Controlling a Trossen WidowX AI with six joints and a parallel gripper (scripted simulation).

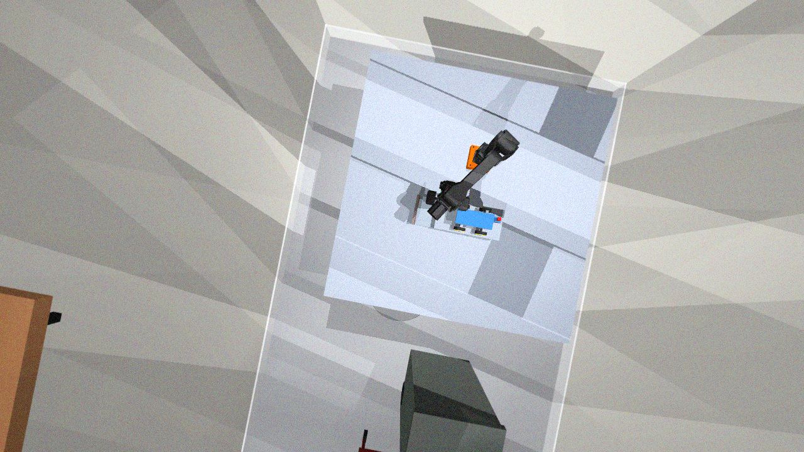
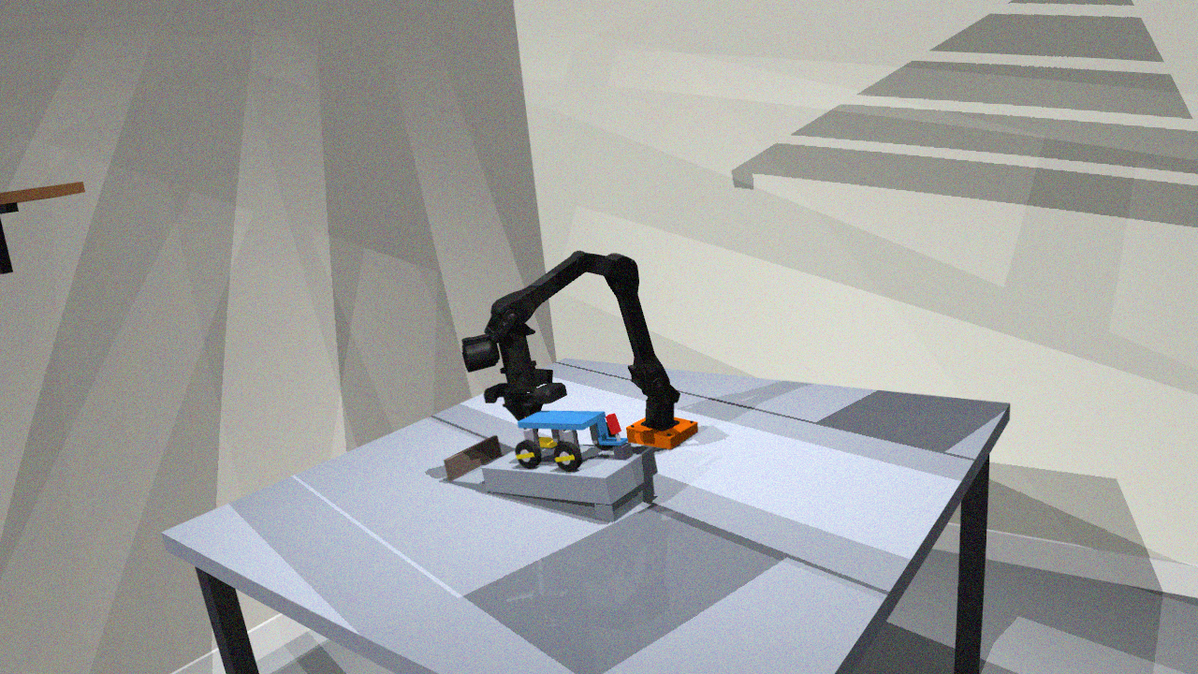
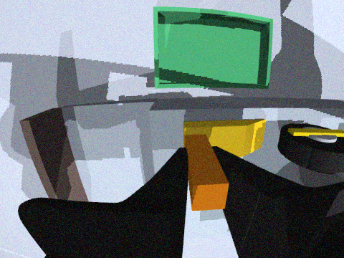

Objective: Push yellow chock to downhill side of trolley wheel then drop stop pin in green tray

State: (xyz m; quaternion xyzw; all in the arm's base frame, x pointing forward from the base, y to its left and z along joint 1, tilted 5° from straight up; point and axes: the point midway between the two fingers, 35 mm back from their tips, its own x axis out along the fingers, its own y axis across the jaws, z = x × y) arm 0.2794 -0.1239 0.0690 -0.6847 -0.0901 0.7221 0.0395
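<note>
Right now my gripper tip is 20 mm short of the red-headed stop pin, 250 mm to the right of it and 40 mm below it. From my gripper tip the other things lie so: yellow chock (20 mm to the left, 10 mm below); grey ramp (40 mm ahead, 130 mm to the left, 40 mm below); green tray (70 mm behind, 30 mm to the left, 90 mm below).
</note>
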